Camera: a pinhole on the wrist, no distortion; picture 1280 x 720 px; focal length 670.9 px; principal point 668.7 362.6 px. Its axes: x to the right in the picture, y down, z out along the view. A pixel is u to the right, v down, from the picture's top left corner.
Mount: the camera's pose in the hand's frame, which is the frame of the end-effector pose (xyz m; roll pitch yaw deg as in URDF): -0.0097 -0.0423 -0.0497 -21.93 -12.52 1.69
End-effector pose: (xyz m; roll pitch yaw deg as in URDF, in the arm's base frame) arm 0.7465 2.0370 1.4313 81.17 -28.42 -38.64
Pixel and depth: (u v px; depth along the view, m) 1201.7 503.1 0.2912
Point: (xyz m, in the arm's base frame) 0.6569 1.8277 1.6502
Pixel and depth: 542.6 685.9 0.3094
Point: 0.4945 2.0725 1.5754
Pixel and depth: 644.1 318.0 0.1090
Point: 0.6893 2.0167 1.4126
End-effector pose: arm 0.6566 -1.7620 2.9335 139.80 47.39 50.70
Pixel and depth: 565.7 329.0 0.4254
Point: 0.7155 -2.1368 2.9249
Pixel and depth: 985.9 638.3 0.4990
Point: 1.0667 -2.0549 2.7931
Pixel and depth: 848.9 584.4 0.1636
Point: 0.7317 -1.8438 2.9171
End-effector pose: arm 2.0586 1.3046 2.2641 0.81 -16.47 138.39
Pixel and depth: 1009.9 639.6 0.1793
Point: 1.9867 1.2434 2.3793
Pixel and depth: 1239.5 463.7 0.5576
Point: 1.7638 1.2363 2.8696
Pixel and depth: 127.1 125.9 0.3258
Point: 2.3790 1.0740 2.3875
